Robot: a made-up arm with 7 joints.
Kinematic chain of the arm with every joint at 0, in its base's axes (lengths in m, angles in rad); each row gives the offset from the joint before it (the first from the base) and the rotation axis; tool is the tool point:
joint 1: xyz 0 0 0 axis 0 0.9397 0.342
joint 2: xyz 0 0 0 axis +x
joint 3: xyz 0 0 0 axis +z
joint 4: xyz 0.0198 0 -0.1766 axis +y
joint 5: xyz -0.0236 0 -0.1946 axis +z
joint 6: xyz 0 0 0 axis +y
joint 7: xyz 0 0 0 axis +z
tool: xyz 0 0 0
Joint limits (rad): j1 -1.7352..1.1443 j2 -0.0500..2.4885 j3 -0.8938..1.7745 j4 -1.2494..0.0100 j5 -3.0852..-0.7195 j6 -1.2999..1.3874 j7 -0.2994..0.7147
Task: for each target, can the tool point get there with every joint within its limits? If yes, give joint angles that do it. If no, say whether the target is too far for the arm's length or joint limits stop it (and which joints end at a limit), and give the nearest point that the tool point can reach.
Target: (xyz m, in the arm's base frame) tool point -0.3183 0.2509 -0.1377
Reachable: no: too far | nearest point -0.2779 0.2191 -0.1202 | short by 0.054 m
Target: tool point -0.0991 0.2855 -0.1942
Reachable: yes | joints 0.8254 1.0924 -0.2080 -0.7917 -2.0574 0.8587 -0.0400
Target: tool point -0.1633 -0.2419 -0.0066
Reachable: no: joint limits stop it (at a limit: joint 1, joint 2, joint 3) | nearest point -0.1655 -0.1595 -0.2613 | short by 0.268 m
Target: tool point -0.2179 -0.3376 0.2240
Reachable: no: too far | nearest point -0.1702 0.0195 0.2780 | short by 0.364 m
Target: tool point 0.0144 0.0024 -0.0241
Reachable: no: joint limits stop it (at a limit: joint 4) | nearest point 0.1669 0.0278 -0.2793 | short by 0.298 m
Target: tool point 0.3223 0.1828 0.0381
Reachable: yes | joints -1.3090 0.9965 -0.6585 -0.3949 -0.9301 0.7499 0.1272
